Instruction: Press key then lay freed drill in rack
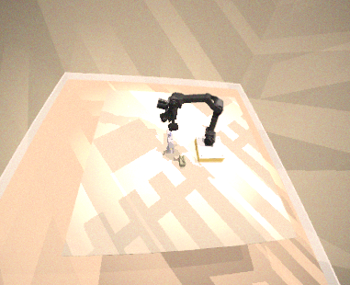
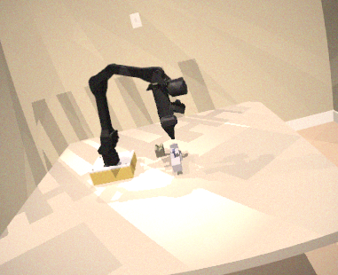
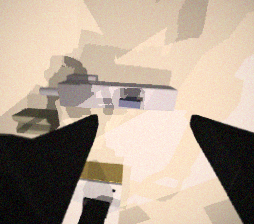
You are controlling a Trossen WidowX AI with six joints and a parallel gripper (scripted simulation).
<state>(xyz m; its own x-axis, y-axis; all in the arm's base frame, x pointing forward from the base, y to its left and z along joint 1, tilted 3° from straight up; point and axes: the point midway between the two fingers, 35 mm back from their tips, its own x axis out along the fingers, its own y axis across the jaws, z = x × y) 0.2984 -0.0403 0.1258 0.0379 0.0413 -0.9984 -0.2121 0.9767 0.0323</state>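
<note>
The drill lies 20 mm behind my gripper tip, 90 mm to the left of it and 100 mm below it. Round my gripper tip: sleeve block 10 mm behind, 30 mm to the left, 110 mm below; then rack 110 mm behind, 190 mm to the left, 130 mm below.
</note>
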